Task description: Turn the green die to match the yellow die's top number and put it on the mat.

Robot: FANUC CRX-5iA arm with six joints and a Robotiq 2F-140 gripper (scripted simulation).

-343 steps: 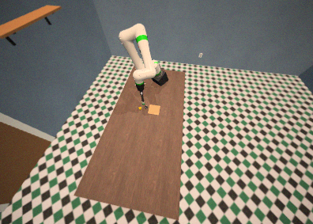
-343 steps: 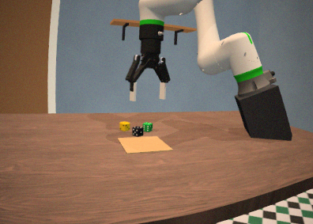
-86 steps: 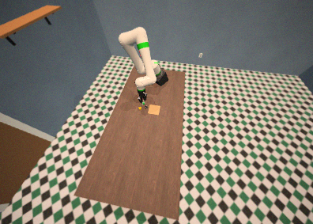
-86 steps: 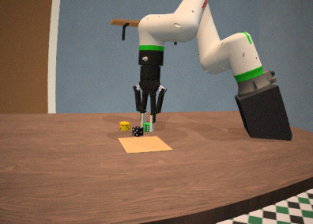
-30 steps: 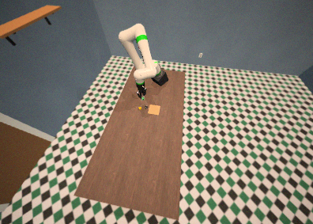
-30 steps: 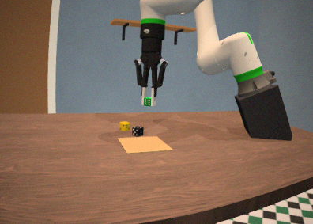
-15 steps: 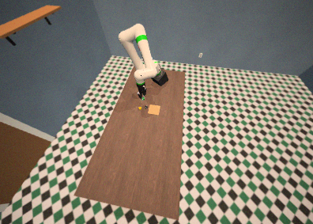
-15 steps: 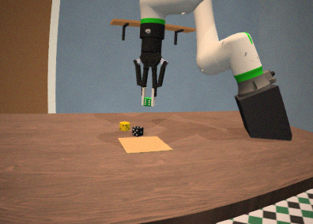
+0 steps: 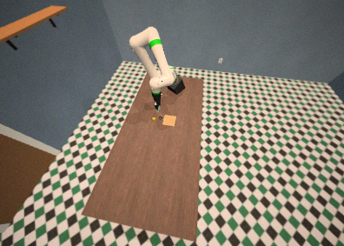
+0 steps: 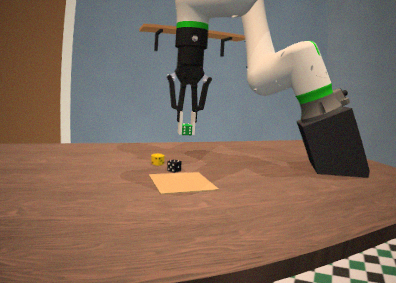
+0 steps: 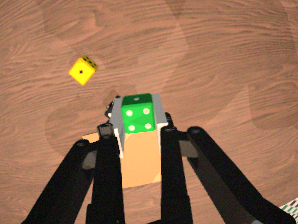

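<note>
Right now the mat is 130 mm to the left of my hand, 130 mm below it and 70 mm ahead of it. Round my hand: yellow die: 120 mm below, 60 mm to the right, 60 mm ahead; black die: 120 mm below, 50 mm ahead, 20 mm to the left; green die: 20 mm below.
</note>
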